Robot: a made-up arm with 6 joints.
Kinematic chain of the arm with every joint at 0, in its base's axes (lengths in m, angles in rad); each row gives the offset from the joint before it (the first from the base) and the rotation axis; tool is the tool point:
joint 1: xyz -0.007 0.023 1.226 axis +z
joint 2: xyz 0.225 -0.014 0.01 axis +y
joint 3: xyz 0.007 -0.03 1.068 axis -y
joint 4: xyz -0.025 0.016 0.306 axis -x
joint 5: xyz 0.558 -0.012 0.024 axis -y
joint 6: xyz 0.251 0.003 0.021 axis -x
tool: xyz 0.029 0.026 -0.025
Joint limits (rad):
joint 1: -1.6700..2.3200
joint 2: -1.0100..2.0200
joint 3: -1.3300..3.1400
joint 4: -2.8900..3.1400
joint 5: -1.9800..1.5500
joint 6: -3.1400..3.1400
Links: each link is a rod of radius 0.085 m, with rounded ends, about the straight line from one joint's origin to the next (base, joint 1, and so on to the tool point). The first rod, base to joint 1, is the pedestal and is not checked.
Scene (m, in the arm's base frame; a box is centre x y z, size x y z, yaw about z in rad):
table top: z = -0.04
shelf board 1: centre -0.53 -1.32 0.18 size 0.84 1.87 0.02 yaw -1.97
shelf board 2: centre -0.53 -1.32 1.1 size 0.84 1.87 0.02 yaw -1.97
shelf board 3: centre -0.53 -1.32 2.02 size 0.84 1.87 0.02 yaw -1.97
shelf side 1: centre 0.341 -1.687 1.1 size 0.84 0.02 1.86 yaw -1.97
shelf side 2: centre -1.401 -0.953 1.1 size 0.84 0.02 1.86 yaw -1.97
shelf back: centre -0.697 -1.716 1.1 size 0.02 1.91 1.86 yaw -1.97
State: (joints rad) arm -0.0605 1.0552 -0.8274 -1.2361 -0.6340 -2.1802
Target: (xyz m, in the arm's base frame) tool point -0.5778 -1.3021 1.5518
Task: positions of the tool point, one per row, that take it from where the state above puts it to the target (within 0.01 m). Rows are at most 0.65 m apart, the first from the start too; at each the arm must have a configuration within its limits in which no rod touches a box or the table.
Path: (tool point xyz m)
1: 1.4888 0.2384 1.1966
2: 1.6100 0.5190 1.6608
3: 1.4536 0.7471 2.2072
4: 1.0442 0.8070 2.6992
5: 0.5003 0.6371 3.0088
6: -0.0155 0.2683 3.0571
7: -0.3657 -0.1809 2.8396
8: -0.4941 -0.5536 2.4292
9: -0.4400 -0.7247 1.9531
10: -0.3064 -0.6587 1.5518
11: -0.3893 -0.9214 1.5482
12: -0.4826 -1.1386 1.5493
13: -0.5778 -1.3021 1.5518

